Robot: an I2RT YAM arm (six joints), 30 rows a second.
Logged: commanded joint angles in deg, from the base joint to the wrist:
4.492 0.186 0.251 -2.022 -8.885 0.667
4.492 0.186 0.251 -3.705 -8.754 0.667
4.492 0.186 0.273 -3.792 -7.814 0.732
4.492 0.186 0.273 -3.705 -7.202 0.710
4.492 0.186 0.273 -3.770 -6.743 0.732
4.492 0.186 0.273 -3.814 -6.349 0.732
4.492 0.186 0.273 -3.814 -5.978 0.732
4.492 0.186 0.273 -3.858 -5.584 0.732
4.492 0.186 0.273 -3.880 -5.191 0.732
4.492 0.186 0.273 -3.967 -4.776 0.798
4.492 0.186 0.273 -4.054 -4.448 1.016
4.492 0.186 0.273 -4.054 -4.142 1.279
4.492 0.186 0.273 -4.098 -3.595 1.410
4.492 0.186 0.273 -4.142 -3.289 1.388
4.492 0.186 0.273 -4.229 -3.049 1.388
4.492 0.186 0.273 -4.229 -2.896 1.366
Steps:
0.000 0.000 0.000 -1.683 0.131 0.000
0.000 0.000 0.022 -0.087 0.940 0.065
0.000 0.000 0.000 0.087 0.612 -0.022
0.000 0.000 0.000 -0.065 0.459 0.022
0.000 0.000 0.000 -0.044 0.394 0.000
0.000 0.000 0.000 0.000 0.371 0.000
0.000 0.000 0.000 -0.044 0.394 0.000
0.000 0.000 0.000 -0.022 0.393 0.000
0.000 0.000 0.000 -0.087 0.415 0.066
0.000 0.000 0.000 -0.087 0.328 0.218
0.000 0.000 0.000 0.000 0.306 0.263
0.000 0.000 0.000 -0.044 0.547 0.131
0.000 0.000 0.000 -0.044 0.306 -0.022
0.000 0.000 0.000 -0.087 0.240 0.000
0.000 0.000 0.000 0.000 0.153 -0.022

